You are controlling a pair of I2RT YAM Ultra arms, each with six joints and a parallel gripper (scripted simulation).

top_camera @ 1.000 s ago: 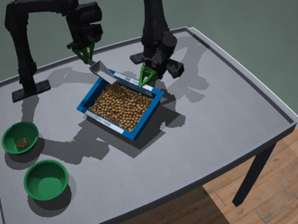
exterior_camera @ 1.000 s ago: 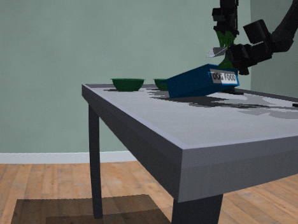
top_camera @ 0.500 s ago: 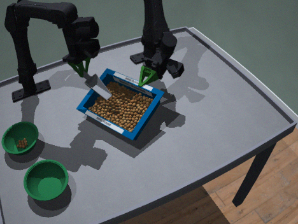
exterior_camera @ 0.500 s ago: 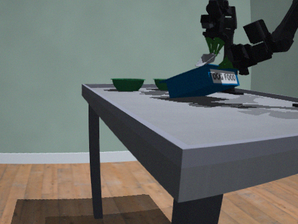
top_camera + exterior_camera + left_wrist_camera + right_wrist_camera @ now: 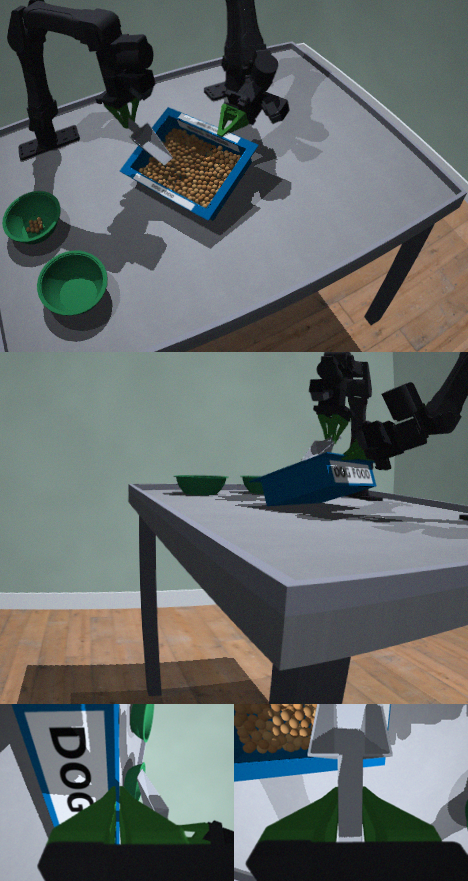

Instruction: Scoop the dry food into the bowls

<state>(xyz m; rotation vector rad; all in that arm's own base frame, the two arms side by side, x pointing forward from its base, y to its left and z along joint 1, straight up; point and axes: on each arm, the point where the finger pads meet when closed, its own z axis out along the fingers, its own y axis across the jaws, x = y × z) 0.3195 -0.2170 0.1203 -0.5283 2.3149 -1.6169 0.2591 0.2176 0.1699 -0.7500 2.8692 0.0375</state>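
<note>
Now: the box 11 cm to the left of my right hand, 10 cm below it and 9 cm ahead of it. From my right hand the other things lie so: grey scoop (3 cm ahead, 2 cm to the left, 2 cm below).
</note>
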